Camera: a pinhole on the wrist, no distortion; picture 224 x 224 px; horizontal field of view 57.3 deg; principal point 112.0 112.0 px. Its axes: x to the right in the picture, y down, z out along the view. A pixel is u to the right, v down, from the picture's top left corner.
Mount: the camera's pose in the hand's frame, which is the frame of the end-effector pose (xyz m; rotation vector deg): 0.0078 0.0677 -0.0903 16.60 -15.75 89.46
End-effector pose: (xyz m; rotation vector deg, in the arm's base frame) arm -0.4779 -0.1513 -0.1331 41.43 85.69 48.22
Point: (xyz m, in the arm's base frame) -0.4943 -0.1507 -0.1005
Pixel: 84.4 173.0
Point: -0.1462 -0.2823 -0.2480
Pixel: 75.0 151.8
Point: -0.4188 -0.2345 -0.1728
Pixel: 14.0 182.9
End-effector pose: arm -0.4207 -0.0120 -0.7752 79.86 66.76 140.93
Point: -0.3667 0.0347 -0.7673
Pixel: 90.5 130.8
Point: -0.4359 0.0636 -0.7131
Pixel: 73.1 18.6
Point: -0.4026 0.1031 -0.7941
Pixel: 25.3 99.1
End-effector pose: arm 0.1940 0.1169 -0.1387 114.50 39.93 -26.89
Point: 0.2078 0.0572 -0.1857
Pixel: 107.8 99.3
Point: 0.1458 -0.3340 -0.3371
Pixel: 170.7 135.0
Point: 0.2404 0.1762 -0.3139
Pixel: outside the picture
